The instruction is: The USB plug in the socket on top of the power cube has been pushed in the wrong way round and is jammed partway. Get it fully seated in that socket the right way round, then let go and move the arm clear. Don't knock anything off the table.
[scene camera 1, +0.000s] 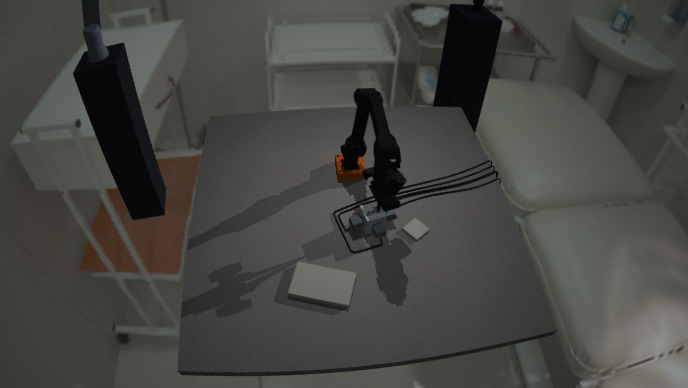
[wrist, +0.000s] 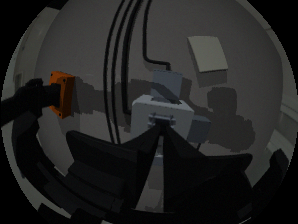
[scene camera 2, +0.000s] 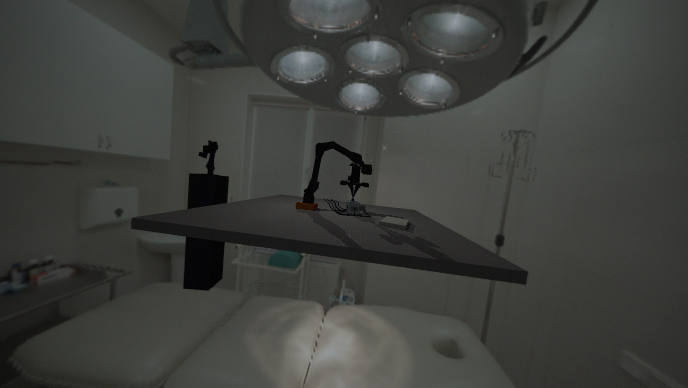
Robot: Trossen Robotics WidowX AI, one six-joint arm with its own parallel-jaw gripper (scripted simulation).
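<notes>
There is my gripper [scene camera 1: 379, 204], and I can see a pale slab [scene camera 1: 310, 282] as well. My gripper appears again in the wrist view [wrist: 162, 129], and with it I find a pale tile [wrist: 207, 51]. The wrist view does not show the pale slab, since it is hidden there by my gripper.
</notes>
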